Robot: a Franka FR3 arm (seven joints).
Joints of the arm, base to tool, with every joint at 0 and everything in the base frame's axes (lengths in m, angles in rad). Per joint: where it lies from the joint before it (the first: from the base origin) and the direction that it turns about. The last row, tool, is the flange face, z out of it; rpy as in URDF.
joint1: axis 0 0 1 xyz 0.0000 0.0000 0.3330
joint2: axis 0 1 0 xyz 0.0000 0.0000 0.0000
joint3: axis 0 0 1 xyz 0.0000 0.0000 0.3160
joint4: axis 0 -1 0 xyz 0.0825 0.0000 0.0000
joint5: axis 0 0 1 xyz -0.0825 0.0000 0.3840
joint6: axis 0 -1 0 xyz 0.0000 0.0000 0.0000
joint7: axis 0 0 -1 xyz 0.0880 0.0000 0.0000
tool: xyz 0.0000 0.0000 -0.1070 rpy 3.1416 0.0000 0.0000
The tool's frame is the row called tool.
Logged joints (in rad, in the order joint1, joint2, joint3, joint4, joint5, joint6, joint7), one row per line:
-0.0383, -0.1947, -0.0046, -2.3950, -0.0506, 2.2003, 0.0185
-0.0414, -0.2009, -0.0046, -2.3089, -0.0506, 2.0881, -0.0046
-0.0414, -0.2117, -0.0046, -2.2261, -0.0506, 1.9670, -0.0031
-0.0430, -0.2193, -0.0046, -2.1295, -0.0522, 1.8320, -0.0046
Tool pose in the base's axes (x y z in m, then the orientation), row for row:
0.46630, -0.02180, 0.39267, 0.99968, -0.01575, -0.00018, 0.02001
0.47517, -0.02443, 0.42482, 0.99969, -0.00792, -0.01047, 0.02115
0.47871, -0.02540, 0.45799, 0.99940, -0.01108, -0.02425, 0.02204
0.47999, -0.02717, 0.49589, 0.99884, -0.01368, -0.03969, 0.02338
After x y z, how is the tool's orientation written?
As a quaternion, x y z w.
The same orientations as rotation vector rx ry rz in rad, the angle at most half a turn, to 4 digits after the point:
3.1012, -0.0489, -0.0006
3.0990, -0.0246, -0.0325
3.0964, -0.0343, -0.0751
3.0921, -0.0423, -0.1229

